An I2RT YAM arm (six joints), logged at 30 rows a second.
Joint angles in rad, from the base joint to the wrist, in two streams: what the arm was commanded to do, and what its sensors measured. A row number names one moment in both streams.
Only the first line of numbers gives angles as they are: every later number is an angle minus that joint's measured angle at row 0.
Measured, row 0:
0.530, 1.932, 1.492, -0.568, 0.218, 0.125
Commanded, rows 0 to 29:
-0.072, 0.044, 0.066, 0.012, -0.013, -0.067
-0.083, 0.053, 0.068, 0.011, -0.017, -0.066
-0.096, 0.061, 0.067, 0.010, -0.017, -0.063
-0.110, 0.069, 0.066, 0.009, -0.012, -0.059
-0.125, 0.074, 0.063, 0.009, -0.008, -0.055
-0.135, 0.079, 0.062, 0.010, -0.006, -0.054
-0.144, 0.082, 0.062, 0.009, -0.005, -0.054
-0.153, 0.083, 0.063, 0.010, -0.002, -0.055
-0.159, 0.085, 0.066, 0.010, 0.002, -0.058
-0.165, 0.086, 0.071, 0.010, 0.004, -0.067
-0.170, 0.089, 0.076, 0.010, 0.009, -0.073
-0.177, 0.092, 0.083, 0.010, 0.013, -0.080
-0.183, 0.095, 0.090, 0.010, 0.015, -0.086
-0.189, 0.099, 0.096, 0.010, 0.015, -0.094
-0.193, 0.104, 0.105, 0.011, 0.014, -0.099
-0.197, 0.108, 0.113, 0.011, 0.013, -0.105
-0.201, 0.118, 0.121, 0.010, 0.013, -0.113
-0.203, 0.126, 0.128, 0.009, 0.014, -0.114
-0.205, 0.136, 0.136, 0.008, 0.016, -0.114
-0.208, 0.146, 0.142, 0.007, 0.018, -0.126
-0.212, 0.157, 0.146, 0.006, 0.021, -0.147
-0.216, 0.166, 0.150, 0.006, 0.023, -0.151
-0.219, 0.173, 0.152, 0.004, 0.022, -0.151
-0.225, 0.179, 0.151, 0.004, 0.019, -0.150
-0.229, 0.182, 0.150, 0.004, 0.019, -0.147
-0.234, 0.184, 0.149, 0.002, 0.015, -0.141
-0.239, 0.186, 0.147, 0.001, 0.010, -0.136
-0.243, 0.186, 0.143, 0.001, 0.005, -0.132
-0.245, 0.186, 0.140, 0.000, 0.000, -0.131
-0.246, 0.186, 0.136, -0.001, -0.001, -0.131
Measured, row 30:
-0.227, 0.185, 0.125, -0.014, 0.005, -0.129
